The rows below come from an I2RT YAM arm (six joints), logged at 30 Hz.
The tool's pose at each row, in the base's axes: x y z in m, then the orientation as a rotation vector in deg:
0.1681, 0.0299, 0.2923, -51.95, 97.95, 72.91
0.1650, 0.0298, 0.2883, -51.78, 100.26, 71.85
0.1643, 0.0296, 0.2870, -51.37, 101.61, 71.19
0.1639, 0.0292, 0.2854, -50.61, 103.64, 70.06
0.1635, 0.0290, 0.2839, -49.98, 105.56, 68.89
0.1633, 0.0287, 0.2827, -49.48, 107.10, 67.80
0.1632, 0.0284, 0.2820, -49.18, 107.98, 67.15
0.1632, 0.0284, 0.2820, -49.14, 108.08, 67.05
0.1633, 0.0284, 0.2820, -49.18, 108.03, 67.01
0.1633, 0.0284, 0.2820, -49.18, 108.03, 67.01
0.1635, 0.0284, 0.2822, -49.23, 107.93, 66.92
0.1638, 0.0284, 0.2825, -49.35, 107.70, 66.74
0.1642, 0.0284, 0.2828, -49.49, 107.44, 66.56
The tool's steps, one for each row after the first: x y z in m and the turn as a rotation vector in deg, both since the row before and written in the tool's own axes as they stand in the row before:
0.0049, 0.0012, 0.0000, 1.25, 1.51, 0.81
0.0015, 0.0000, -0.0001, 0.87, 0.70, 0.58
0.0016, -0.0004, -0.0001, 1.45, 0.99, 0.88
0.0015, -0.0003, 0.0001, 1.39, 1.01, 0.76
0.0012, -0.0004, 0.0000, 1.20, 0.82, 0.54
0.0007, -0.0003, -0.0001, 0.71, 0.47, 0.31
0.0000, 0.0000, 0.0000, 0.10, 0.05, 0.03
0.0000, -0.0001, 0.0000, 0.01, -0.02, -0.06
0.0000, 0.0000, 0.0000, 0.00, 0.00, 0.00
-0.0003, -0.0001, 0.0000, 0.03, -0.05, -0.12
-0.0004, -0.0001, 0.0000, 0.04, -0.10, -0.26
-0.0005, -0.0002, 0.0000, 0.03, -0.12, -0.29

